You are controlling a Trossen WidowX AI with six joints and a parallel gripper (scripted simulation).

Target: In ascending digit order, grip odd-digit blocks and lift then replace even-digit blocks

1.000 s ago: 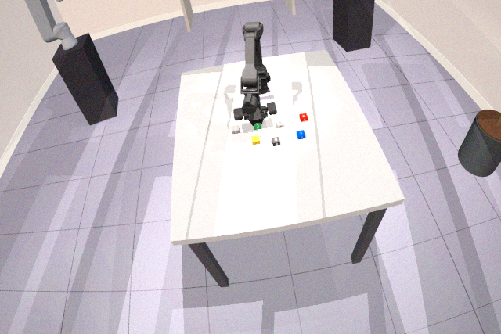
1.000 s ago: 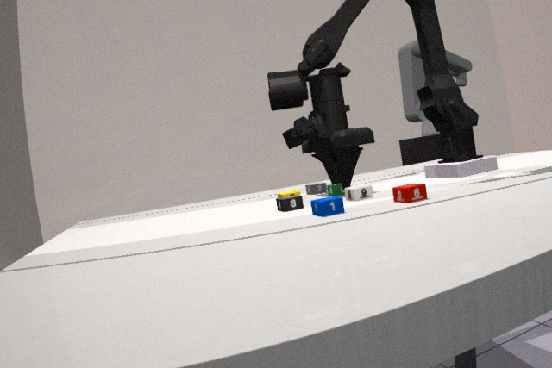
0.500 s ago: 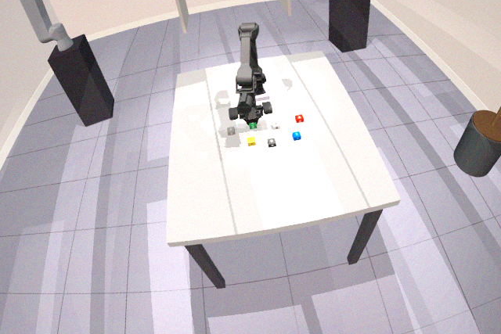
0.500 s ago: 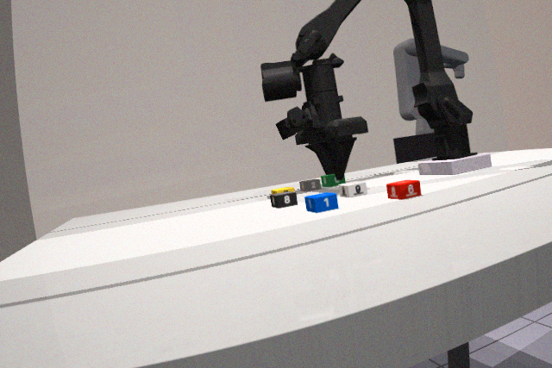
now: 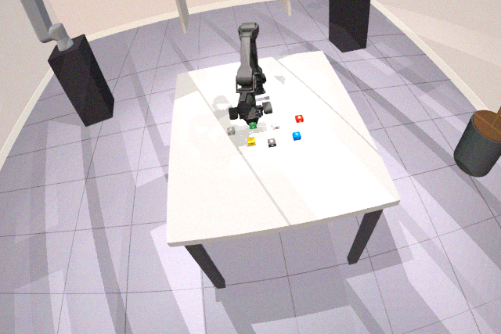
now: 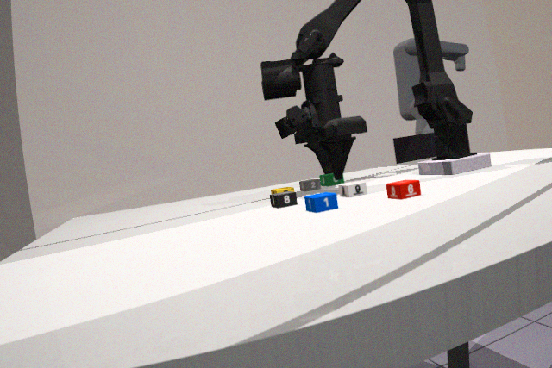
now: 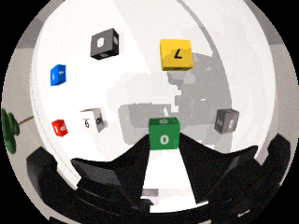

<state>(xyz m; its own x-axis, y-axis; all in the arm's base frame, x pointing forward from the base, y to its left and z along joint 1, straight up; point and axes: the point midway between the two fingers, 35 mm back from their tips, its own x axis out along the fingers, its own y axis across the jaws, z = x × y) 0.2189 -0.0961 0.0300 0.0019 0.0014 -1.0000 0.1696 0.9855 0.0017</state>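
The blue block is 13 cm ahead of my gripper tip, 16 cm to the left of it and 1 cm below it. The rest, counted from my gripper tip: grey block (1 cm behind, 10 cm to the right, 1 cm below); then green block (right at my gripper tip); then yellow block (9 cm ahead, 3 cm to the right, 1 cm below).
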